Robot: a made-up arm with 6 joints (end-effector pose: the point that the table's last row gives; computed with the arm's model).
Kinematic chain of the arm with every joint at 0, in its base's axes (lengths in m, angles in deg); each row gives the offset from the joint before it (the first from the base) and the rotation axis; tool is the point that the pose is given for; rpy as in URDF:
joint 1: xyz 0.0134 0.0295 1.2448 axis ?
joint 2: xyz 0.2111 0 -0.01 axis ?
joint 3: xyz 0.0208 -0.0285 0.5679 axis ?
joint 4: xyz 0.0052 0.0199 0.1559 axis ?
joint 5: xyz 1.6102 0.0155 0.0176 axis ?
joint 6: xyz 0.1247 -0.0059 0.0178 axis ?
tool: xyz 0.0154 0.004 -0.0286 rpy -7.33 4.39 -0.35
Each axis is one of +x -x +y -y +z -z.
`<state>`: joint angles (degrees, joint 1 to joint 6).
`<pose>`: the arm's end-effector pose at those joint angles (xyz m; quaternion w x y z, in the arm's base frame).
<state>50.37 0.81 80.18 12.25 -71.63 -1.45</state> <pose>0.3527 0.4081 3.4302 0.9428 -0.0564 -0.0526 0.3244</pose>
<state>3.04 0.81 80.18 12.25 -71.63 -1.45</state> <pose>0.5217 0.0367 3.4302 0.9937 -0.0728 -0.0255 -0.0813</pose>
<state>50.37 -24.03 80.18 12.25 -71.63 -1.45</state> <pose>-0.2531 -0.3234 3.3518 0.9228 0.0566 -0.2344 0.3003</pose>
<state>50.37 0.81 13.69 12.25 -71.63 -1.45</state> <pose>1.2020 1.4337 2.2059 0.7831 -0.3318 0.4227 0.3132</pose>
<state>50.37 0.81 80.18 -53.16 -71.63 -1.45</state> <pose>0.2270 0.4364 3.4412 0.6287 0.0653 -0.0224 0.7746</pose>
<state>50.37 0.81 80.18 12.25 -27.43 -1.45</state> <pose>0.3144 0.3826 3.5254 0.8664 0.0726 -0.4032 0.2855</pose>
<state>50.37 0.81 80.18 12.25 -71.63 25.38</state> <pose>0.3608 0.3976 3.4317 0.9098 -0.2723 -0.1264 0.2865</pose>
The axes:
joint 1: +z
joint 2: +y
joint 3: -y
joint 4: -x
joint 5: -y
joint 6: -x

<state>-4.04 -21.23 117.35 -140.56 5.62 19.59</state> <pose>-1.3708 0.1024 2.8267 0.2337 0.2926 -0.5168 0.7699</pose>
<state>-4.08 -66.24 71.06 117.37 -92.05 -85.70</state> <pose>-1.6113 0.0095 2.4570 0.1558 0.5730 -0.6613 -0.4583</pose>
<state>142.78 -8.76 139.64 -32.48 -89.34 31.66</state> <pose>0.9765 -0.7718 2.5982 0.1875 0.3415 -0.5470 0.7409</pose>
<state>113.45 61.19 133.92 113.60 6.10 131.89</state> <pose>-0.4784 1.0179 3.2047 0.1429 -0.5838 -0.3591 -0.7140</pose>
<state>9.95 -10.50 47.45 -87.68 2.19 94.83</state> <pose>0.9497 0.1445 3.3577 0.8900 -0.0598 -0.4521 -0.0027</pose>
